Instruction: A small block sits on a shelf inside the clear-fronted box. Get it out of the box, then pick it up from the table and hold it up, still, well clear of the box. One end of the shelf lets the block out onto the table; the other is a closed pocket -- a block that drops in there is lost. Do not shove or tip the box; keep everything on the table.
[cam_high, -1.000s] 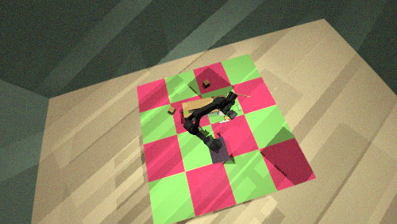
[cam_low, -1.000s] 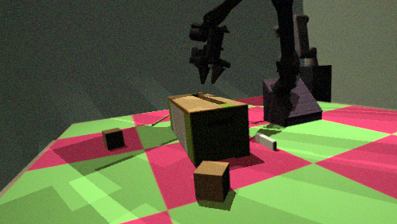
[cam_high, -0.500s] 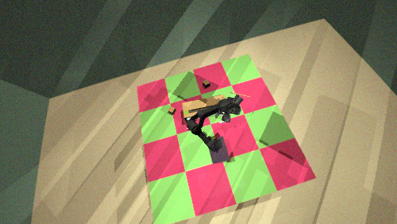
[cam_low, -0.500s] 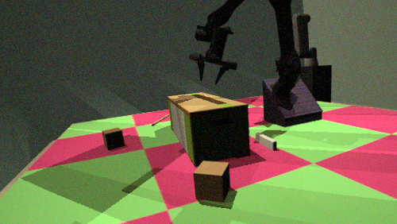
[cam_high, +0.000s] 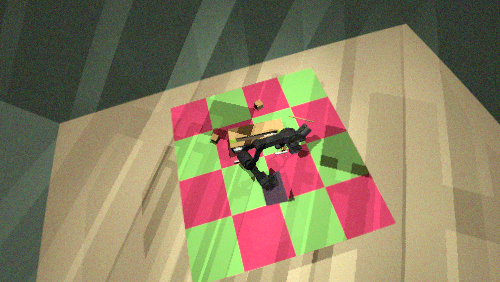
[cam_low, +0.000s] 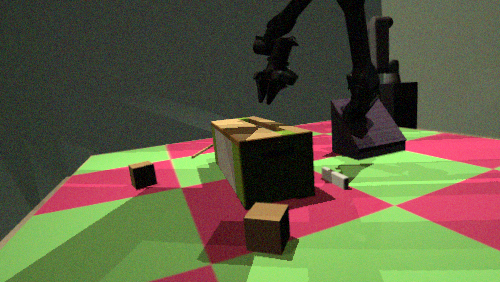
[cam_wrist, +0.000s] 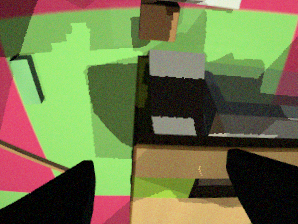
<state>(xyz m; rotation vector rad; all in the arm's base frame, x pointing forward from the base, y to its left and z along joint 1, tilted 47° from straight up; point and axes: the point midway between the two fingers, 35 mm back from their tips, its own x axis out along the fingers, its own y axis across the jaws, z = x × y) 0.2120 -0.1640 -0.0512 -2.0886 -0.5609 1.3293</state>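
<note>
The small brown block lies 150 mm below my gripper tip, 20 mm behind it and 10 mm to the left of it. Round my gripper tip: thin stick (200 mm to the right, 180 mm ahead, 160 mm below); then box (180 mm to the left, 110 mm below, 70 mm ahead).
</note>
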